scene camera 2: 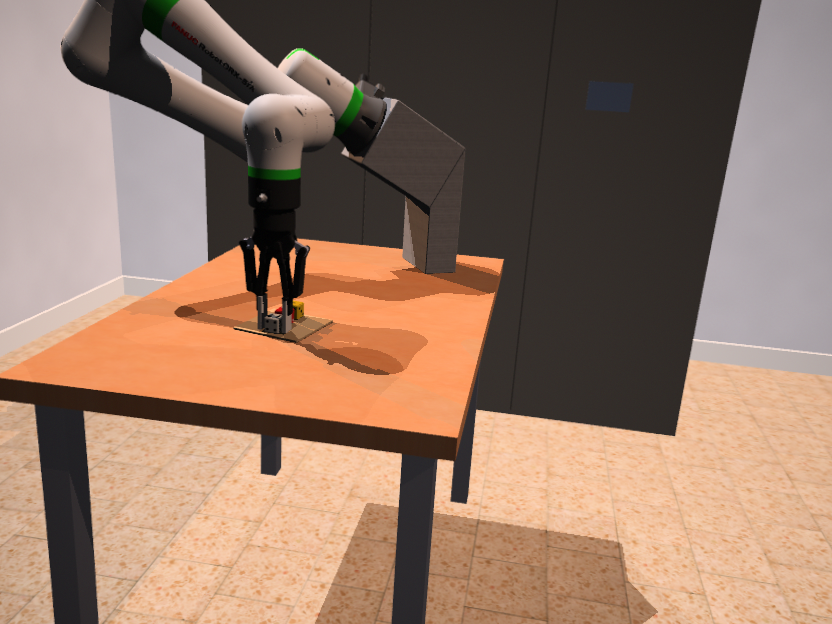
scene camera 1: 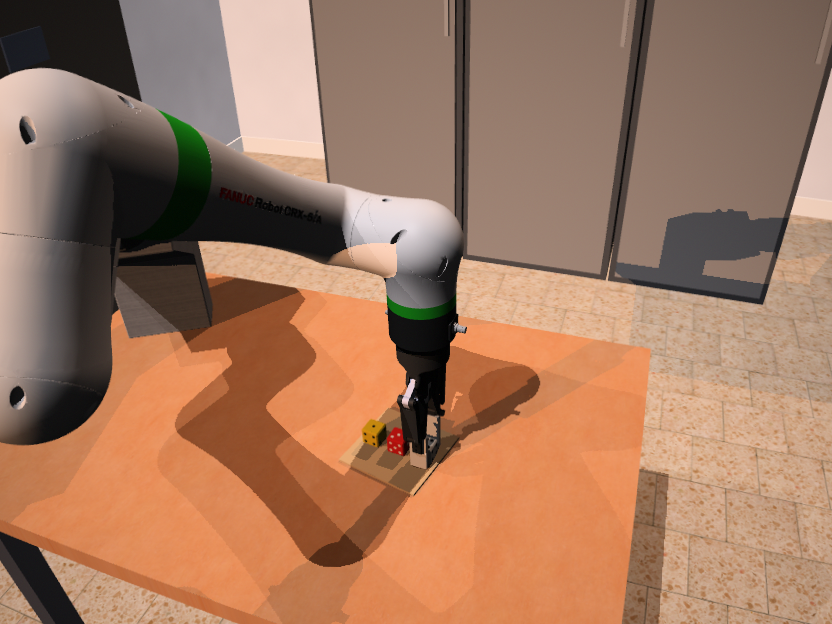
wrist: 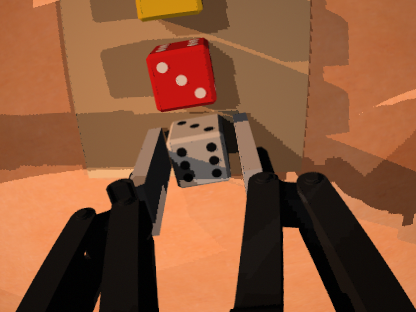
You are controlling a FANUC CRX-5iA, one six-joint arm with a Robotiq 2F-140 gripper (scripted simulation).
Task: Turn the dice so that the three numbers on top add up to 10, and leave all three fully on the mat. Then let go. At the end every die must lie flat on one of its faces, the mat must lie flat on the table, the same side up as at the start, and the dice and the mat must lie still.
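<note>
Red die, in sight. White die, in sight. Tan mat, in sight. My gripper, in sight, also in scene camera 1 and the wrist view.
</note>
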